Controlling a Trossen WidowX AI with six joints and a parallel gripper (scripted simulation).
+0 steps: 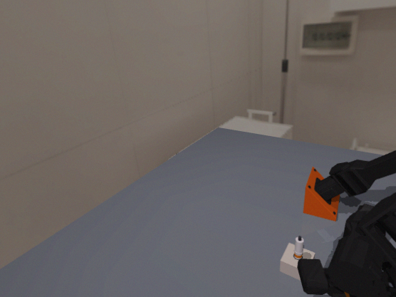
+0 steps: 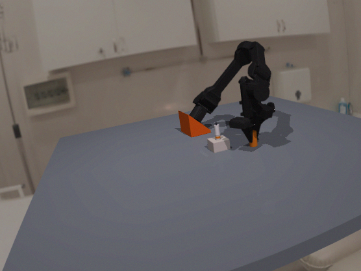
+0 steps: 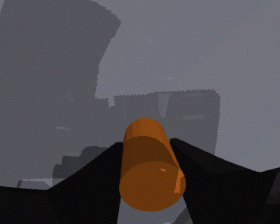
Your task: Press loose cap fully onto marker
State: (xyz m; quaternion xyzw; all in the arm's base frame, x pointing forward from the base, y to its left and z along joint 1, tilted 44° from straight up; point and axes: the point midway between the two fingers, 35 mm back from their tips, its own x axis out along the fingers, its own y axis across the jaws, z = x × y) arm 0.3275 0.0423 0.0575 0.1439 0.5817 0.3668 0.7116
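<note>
Now: the white marker 10 cm to the right of my gripper tip, 7 cm behind it and 5 cm above it. The rest, counted from my gripper tip: orange cap 1 cm above; then block 10 cm to the right, 7 cm behind.
</note>
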